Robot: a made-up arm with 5 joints.
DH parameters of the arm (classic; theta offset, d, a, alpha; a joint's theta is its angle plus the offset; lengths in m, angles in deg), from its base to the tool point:
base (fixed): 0 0 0.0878 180
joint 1: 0 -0.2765 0.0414 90
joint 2: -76.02 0 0.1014 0
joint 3: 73.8 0 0.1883 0
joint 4: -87.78 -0.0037 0 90
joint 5: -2.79 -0.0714 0 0
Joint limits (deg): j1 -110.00..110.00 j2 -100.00..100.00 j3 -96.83..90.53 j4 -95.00..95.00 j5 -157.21..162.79
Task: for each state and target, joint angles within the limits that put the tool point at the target. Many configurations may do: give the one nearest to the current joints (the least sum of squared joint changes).
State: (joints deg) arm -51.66 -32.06 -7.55 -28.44 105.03
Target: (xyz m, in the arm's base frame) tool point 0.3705 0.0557 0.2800
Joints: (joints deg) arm -11.88 -9.26 38.25 -18.71 105.03
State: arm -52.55 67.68 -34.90 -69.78 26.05
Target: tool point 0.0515 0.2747 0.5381
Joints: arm -98.29 27.70 -64.17 -36.21 26.05
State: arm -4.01 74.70 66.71 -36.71 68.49
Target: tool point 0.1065 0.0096 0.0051
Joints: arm -37.31 100.00 23.88 -22.13 68.49
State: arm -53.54 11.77 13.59 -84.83 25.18
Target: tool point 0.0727 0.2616 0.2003
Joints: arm -94.11 30.35 36.22 -83.68 25.18
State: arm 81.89 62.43 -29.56 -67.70 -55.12
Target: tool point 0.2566 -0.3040 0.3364
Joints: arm 60.35 50.19 -33.31 -79.48 -55.12
